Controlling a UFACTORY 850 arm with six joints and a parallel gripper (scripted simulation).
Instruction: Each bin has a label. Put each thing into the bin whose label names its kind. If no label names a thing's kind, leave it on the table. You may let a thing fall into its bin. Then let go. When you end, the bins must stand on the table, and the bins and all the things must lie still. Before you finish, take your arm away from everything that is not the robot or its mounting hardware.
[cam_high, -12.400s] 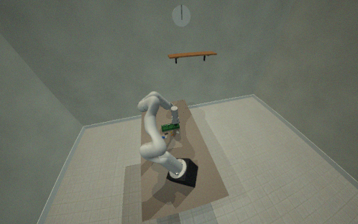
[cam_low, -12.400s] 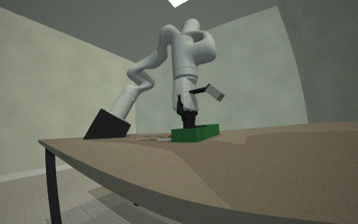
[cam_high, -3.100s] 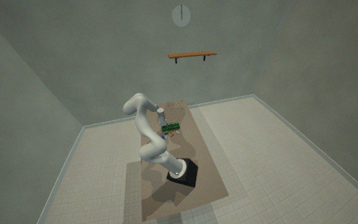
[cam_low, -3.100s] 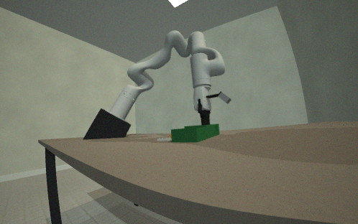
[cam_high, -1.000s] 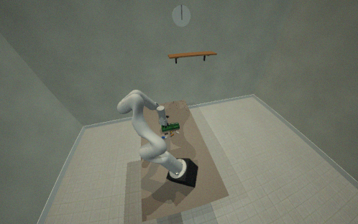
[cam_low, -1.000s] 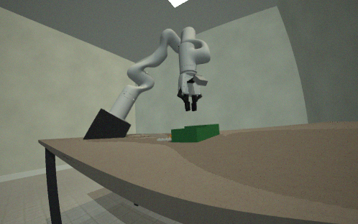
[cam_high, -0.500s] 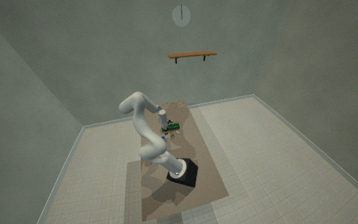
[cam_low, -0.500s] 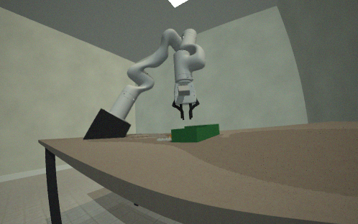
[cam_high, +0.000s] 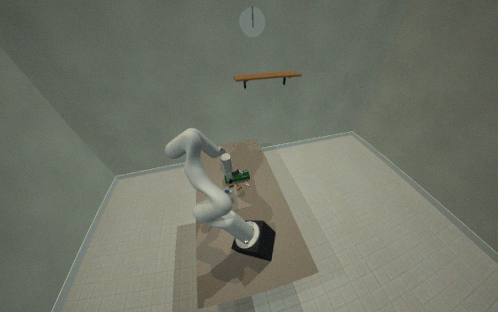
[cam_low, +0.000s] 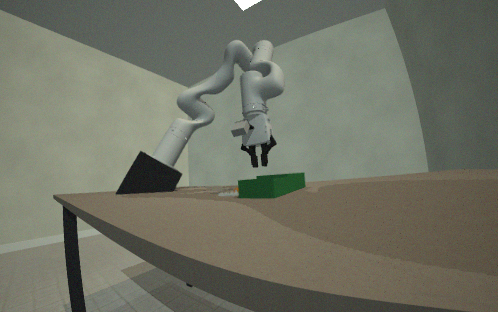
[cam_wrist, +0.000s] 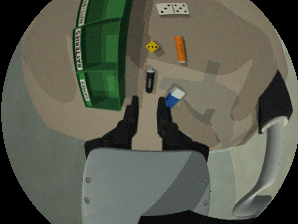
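Now: the black battery 90 mm below my hand. Also, from my hand: blue thing: 90 mm below, 60 mm behind, 30 mm to the left; then orange battery: 90 mm below, 70 mm to the right, 40 mm behind; then yellow die: 90 mm below, 70 mm to the right, 10 mm ahead.
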